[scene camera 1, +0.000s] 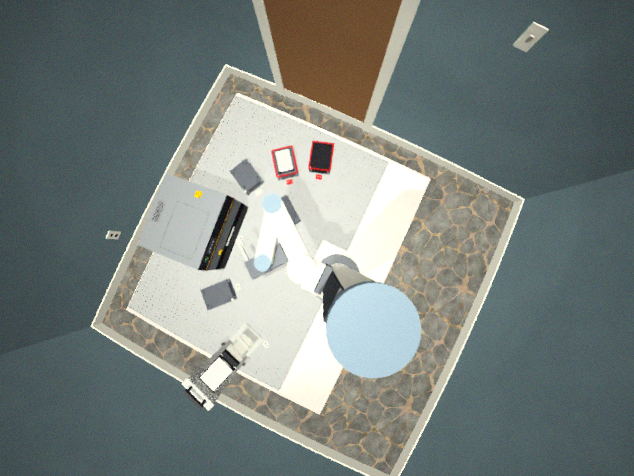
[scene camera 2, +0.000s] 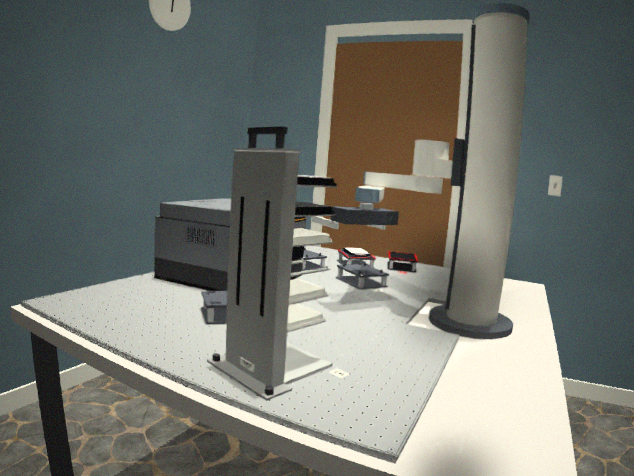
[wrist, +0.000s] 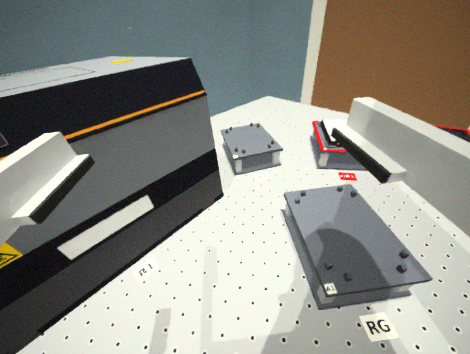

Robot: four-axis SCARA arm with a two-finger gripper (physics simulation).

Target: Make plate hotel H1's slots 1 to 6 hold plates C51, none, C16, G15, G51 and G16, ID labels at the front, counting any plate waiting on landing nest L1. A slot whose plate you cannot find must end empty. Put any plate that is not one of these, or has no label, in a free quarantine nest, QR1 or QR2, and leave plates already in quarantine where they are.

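Hotel H1 stands at the bench edge, with two black plates in its upper part and pale plates or shelves below; their IDs cannot be read. My gripper is open and empty, well above the bench near the grey instrument. Landing nest L1 is bare, its pins showing. Red-rimmed quarantine nest QR1 holds a white plate. QR2 shows a black top, apparently a plate.
The bare RG nest stands in front of QR1, partly under the arm in the overhead view. The grey instrument is close on the gripper's left. Another dark nest stands between the instrument and the hotel.
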